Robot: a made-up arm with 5 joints.
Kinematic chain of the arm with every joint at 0, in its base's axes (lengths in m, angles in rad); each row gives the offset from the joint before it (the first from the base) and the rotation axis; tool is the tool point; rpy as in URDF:
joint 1: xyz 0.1 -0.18 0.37 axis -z
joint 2: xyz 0.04 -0.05 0 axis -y
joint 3: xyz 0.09 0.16 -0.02 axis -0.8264 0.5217 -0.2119
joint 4: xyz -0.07 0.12 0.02 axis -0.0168 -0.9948 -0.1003
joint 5: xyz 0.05 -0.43 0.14 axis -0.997 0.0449 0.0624
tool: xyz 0.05 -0.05 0 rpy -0.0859 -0.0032 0.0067
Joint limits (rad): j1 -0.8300..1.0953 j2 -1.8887..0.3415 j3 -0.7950..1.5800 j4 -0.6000..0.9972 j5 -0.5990..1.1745
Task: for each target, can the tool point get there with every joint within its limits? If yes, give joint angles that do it. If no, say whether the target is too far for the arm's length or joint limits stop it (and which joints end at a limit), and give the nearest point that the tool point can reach.
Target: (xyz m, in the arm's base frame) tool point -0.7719 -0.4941 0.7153
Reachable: no: too far | nearest point -0.1811 -0.2813 0.4633 | short by 0.677 m
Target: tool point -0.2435 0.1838 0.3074
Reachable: no: joint limits stop it (at a limit: joint 1, joint 2, joint 3, joint 4, joint 5) | nearest point -0.1449 -0.1112 0.1631 | short by 0.343 m
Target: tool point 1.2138 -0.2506 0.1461
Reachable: no: too far | nearest point 0.6177 -0.2128 0.2712 | short by 0.610 m
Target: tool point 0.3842 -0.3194 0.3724
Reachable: yes | joints -0.6333 -1.5034 -0.2270 0.5112 0.4332
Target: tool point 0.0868 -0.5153 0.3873
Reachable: yes | joints 0.6331 0.1548 -0.4803 -0.0610 -0.0060
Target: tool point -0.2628 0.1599 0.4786
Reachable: no: joint limits stop it (at a limit: joint 1, joint 2, joint 4, joint 5) | nearest point -0.1253 -0.1409 0.5421 | short by 0.337 m
